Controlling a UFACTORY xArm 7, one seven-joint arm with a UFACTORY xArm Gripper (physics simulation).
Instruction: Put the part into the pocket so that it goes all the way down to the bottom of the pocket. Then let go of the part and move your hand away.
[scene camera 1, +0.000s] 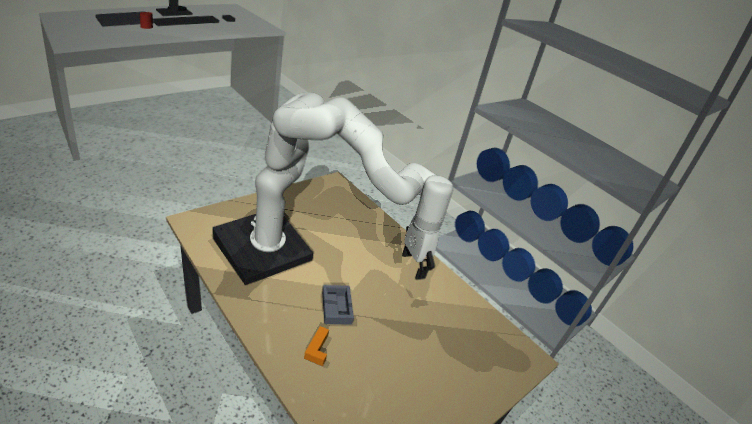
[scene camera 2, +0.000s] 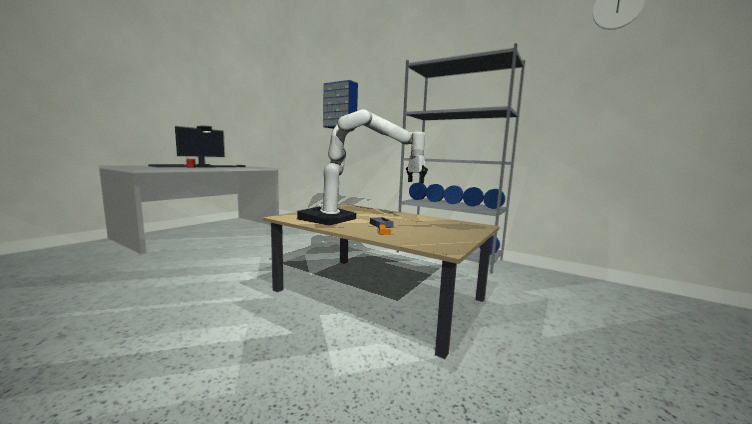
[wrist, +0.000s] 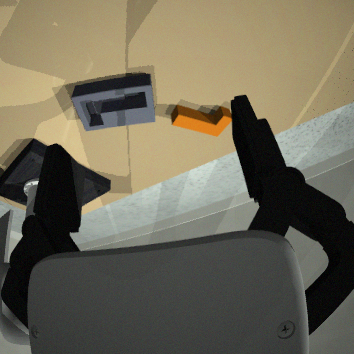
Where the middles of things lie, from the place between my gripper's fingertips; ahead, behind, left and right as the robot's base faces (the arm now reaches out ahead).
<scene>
I see the orange L-shaped part (wrist: 182, 116) 90 mm behind my hand, 250 mm to the right of it and 250 mm below it. From my hand the other things lie so: dark pocket block (scene camera 1: 337, 304) (170 mm behind, 90 mm to the right, 250 mm below).
</scene>
